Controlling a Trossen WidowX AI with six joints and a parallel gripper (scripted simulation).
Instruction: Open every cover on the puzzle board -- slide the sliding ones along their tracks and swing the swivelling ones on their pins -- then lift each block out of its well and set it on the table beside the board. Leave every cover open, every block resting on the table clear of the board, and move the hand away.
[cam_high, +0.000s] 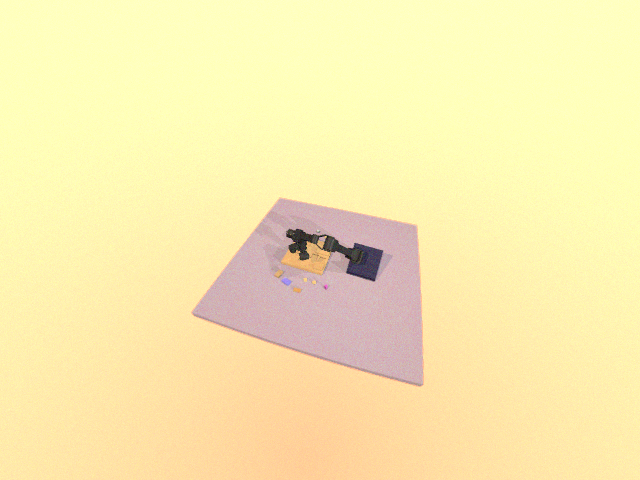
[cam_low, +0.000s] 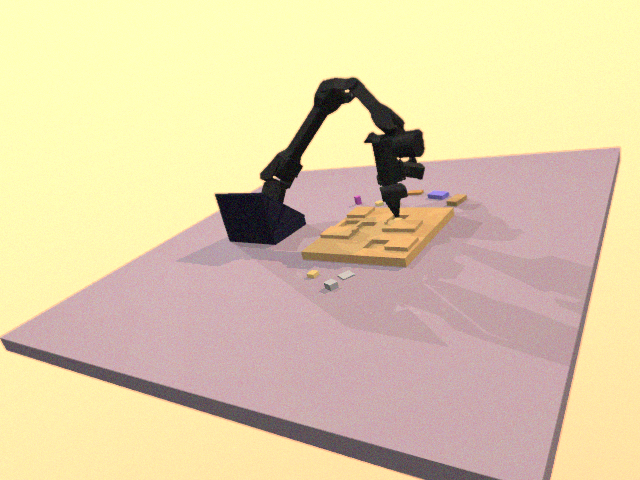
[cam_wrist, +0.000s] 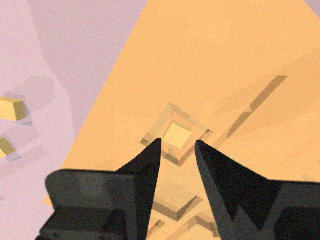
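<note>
Now: gripper tip 1 cm past the grey cube, 33 cm to the left of it and 3 cm above it. Also, from my gripper tip: magenta block 22 cm behind, 18 cm to the left, 2 cm below; blue block 4 cm ahead, 21 cm to the left, 3 cm below.
</note>
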